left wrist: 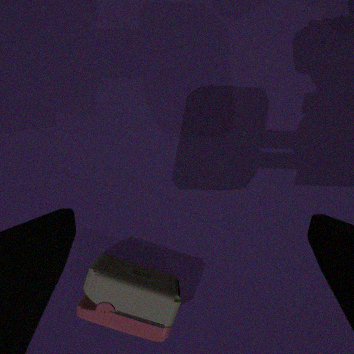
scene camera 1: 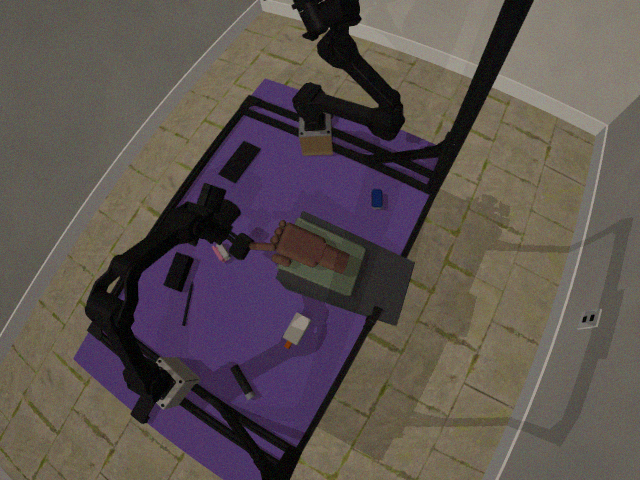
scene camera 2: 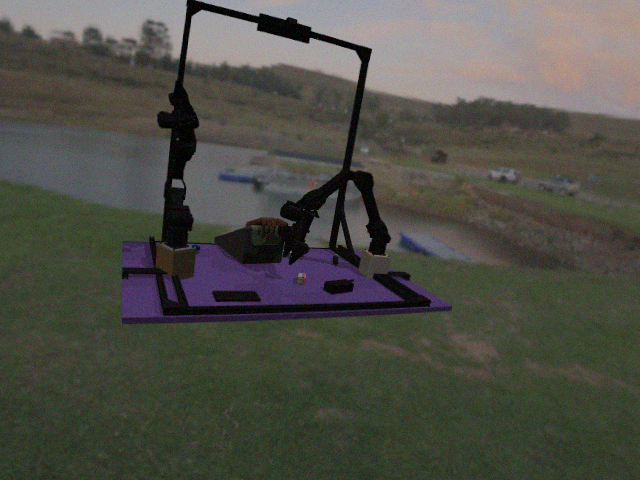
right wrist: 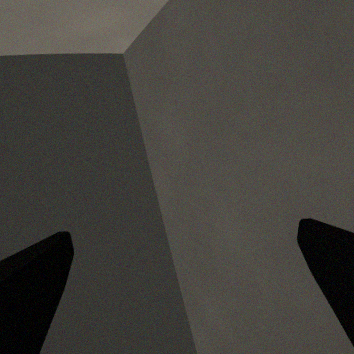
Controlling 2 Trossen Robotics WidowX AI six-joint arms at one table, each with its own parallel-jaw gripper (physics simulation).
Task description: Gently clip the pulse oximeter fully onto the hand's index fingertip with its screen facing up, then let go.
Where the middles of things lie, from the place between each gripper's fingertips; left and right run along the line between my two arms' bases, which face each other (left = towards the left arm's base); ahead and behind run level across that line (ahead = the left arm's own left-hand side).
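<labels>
From my right hand: dark grey block [scene camera 1: 384,276], 61 cm below, 42 cm to the left, 35 cm behind; pulse oximeter [left wrist: 119,294], 63 cm below, 52 cm to the left, 2 cm ahead.
Pulse oximeter: my left hand 6 cm above it, 4 cm short of it, 6 cm to the right of it. Dark grey block, from my left hand: 3 cm below, 33 cm behind, 5 cm to the right.
</labels>
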